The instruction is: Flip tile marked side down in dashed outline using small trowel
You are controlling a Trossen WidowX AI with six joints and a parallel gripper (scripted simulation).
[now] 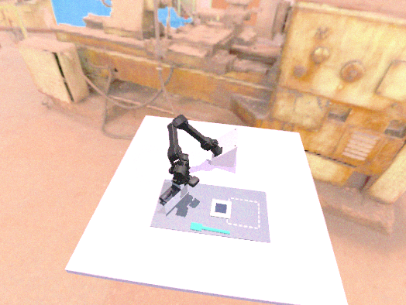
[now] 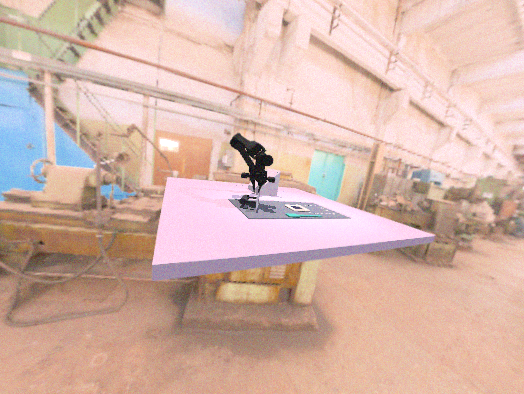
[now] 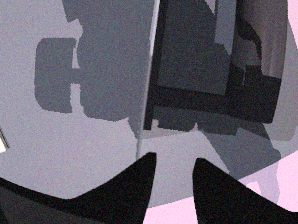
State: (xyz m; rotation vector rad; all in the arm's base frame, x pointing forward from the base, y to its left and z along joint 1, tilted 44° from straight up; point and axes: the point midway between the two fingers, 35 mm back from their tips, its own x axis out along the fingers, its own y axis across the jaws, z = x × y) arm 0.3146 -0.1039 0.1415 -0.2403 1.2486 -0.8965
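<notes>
The trowel lies 50 mm ahead of my gripper tip, 40 mm to the right of it and 30 mm below it. From my gripper tip the other things lie so: teal flat tool 220 mm ahead, 170 mm to the left, 60 mm below; then grey mat 80 mm ahead, 190 mm to the left, 80 mm below; then white tile 80 mm ahead, 240 mm to the left, 60 mm below.
</notes>
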